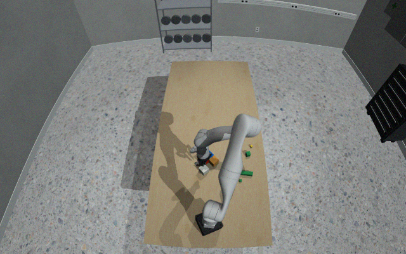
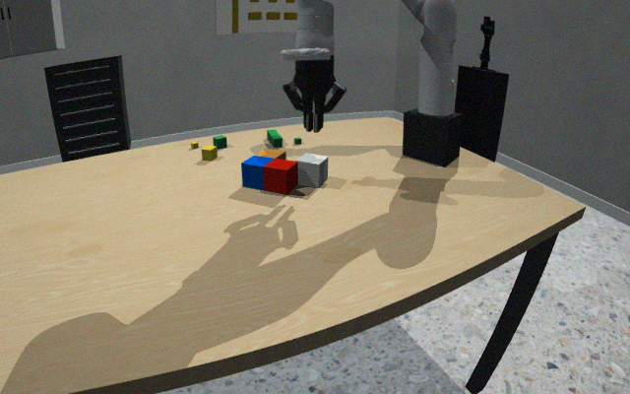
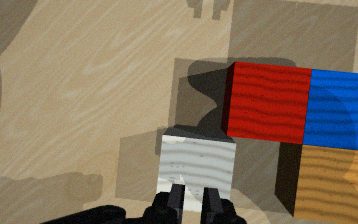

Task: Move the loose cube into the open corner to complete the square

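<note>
Right now the white cube is 100 mm below my hand. Round my hand: blue cube: 110 mm ahead, 20 mm to the right, 100 mm below; long green block: 10 mm ahead, 300 mm to the right, 120 mm below; red cube: 70 mm ahead, 10 mm to the left, 100 mm below.
</note>
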